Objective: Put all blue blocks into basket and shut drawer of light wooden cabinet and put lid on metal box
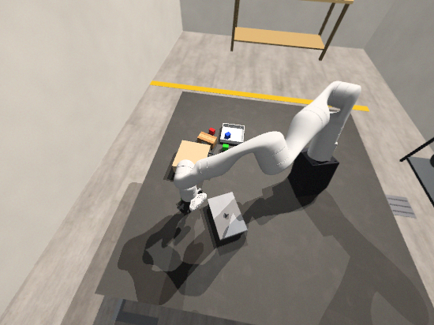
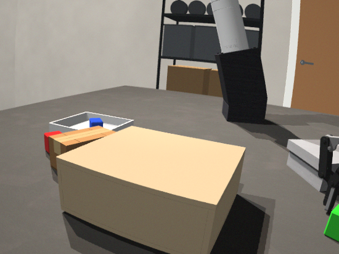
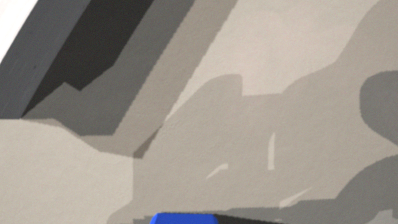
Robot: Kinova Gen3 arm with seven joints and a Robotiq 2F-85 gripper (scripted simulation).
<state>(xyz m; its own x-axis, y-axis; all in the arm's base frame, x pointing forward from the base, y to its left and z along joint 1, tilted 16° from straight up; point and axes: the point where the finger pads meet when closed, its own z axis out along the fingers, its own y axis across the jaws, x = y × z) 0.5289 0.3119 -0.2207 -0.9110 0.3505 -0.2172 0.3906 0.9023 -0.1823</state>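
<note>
Right now my hand is 53 cm to the left of the basket, 6 cm past it and 1 cm above it. From my hand the other things lie so: grey metal box: 18 cm behind, 1 cm to the right, 1 cm above; then lid: 18 cm behind, 3 cm above, 1 cm to the right; then drawer: 25 cm to the right, 8 cm ahead, 2 cm above.
</note>
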